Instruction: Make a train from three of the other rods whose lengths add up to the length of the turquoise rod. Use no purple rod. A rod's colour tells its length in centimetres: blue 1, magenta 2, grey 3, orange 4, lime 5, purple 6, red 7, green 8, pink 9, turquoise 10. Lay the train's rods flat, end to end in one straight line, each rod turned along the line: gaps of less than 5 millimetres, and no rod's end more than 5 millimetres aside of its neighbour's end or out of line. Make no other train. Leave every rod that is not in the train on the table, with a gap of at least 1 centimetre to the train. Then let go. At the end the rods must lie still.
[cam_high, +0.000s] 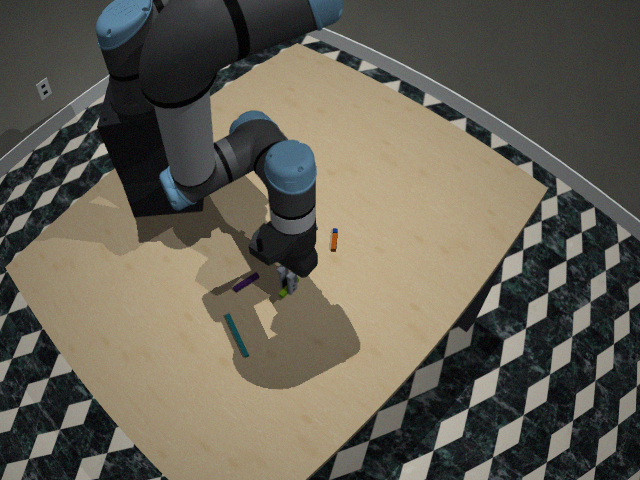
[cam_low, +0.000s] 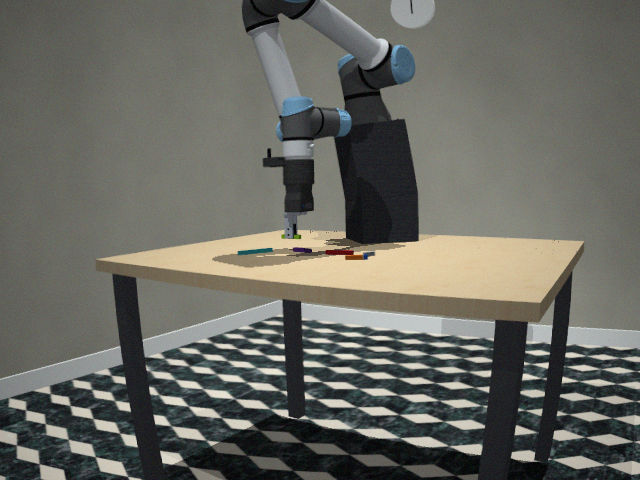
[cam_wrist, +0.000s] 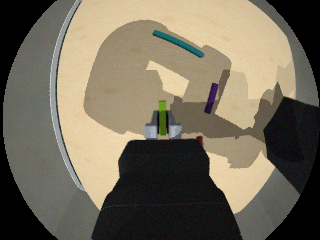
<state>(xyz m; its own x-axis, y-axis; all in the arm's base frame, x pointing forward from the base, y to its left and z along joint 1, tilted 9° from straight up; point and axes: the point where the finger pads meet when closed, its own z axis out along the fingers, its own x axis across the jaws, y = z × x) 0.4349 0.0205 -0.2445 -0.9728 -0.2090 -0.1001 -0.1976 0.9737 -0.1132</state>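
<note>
Now: hand 40 mm past the orange rod, 160 mm to the right of it and 60 mm above it. Also, from my hand: red rod 100 mm behind, 70 mm to the left, 60 mm below; lime rod 10 mm below; purple rod 90 mm behind, 40 mm to the right, 60 mm below.
</note>
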